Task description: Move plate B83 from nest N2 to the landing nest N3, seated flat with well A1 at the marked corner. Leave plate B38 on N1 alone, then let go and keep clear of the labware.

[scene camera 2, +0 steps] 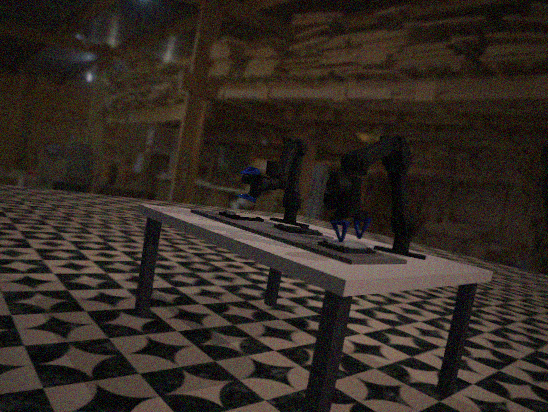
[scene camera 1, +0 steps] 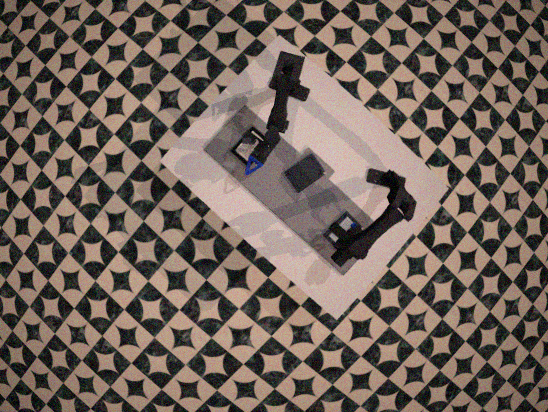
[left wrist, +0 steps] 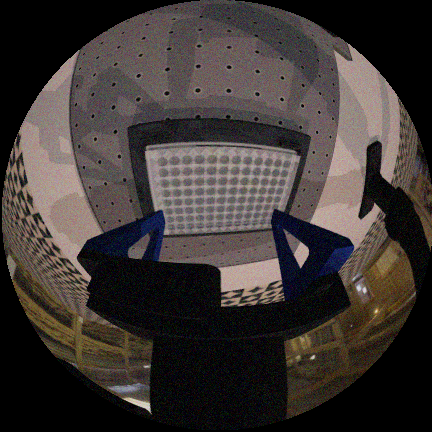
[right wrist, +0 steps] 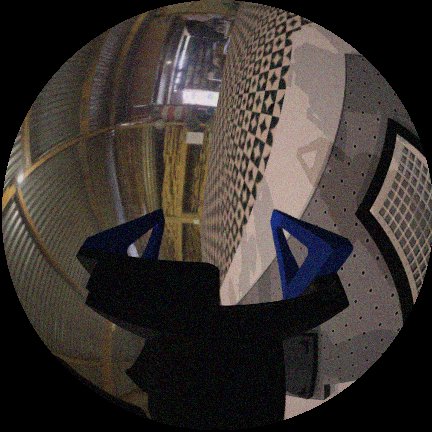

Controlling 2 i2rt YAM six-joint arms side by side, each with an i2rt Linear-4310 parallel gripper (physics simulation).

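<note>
A pale well plate sits in a dark nest at the lower right of scene camera 1. It looks flat; its label and corner mark are unreadable. My left gripper is open, pointing down above this plate's near edge, fingers apart and holding nothing. A second pale plate sits in a black-rimmed nest at the upper left of scene camera 1. My right gripper is open and empty, raised near that nest and pointing sideways. I cannot tell which plate is B83.
A dark nest without a visible plate stands between the two others. All three stand on a grey perforated board on a white table. The left forearm covers part of the lower-right nest in scene camera 1.
</note>
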